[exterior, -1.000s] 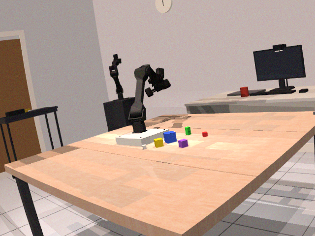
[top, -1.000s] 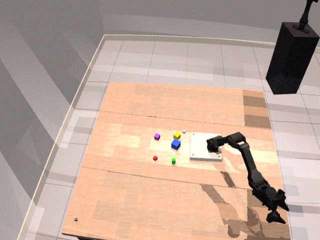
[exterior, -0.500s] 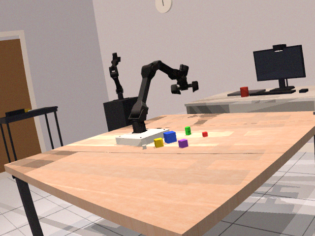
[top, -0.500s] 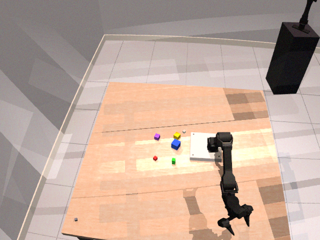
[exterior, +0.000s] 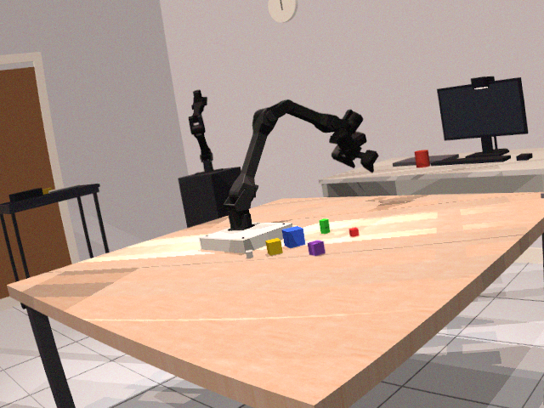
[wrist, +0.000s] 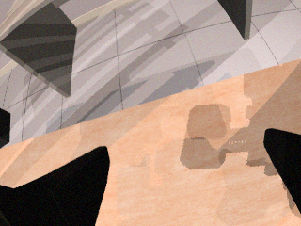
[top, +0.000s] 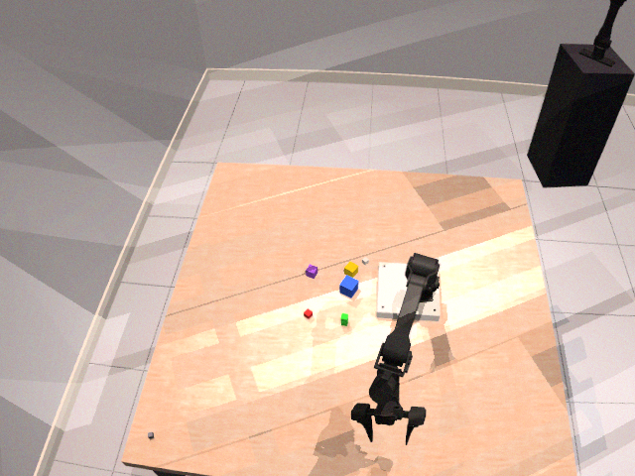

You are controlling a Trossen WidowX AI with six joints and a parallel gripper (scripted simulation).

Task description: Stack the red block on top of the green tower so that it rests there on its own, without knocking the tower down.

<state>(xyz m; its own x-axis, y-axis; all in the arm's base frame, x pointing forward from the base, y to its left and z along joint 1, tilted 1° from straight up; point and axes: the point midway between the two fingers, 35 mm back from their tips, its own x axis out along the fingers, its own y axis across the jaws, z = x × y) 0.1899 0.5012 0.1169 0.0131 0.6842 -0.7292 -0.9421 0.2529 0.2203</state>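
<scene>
Right now my gripper tip is 190 mm short of the red block, 500 mm to the left of it and 110 mm above it. Round my gripper tip: grey piece: 670 mm ahead, 100 mm to the right, 120 mm below; yellow cube: 30 mm ahead, 660 mm to the right, 110 mm below; blue cube: 50 mm ahead, 590 mm to the right, 100 mm below.
</scene>
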